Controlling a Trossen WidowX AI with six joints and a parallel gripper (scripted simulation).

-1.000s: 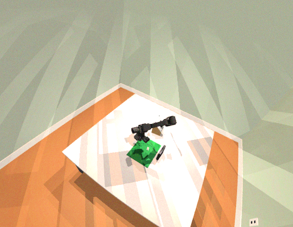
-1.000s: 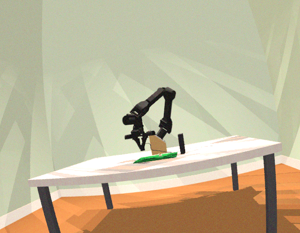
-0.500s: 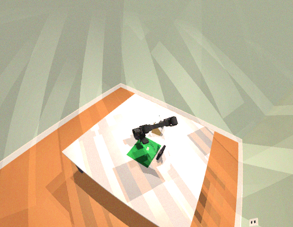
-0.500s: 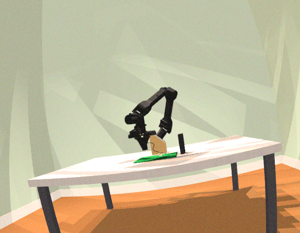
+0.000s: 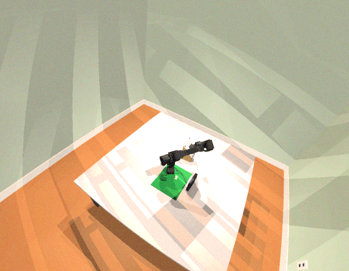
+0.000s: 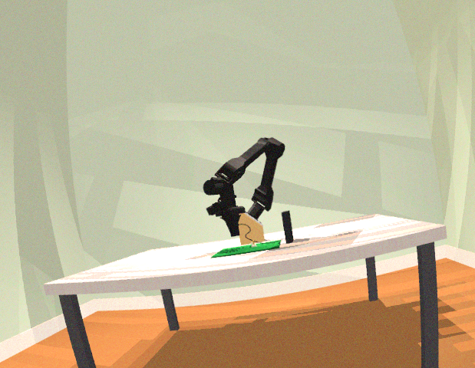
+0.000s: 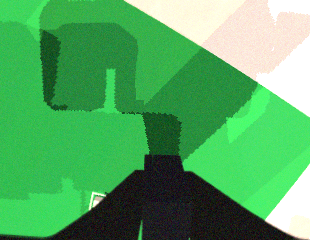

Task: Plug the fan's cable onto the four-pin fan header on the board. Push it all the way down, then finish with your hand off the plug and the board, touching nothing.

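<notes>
Right now my gripper tip is 1 cm to the right of the black fan plug and 1 cm below it. Also, from my gripper tip: green board 3 cm ahead, 5 cm to the left, 8 cm below; then fan header 7 cm to the left, 7 cm below; then black fan 21 cm to the left, 1 cm below.
</notes>
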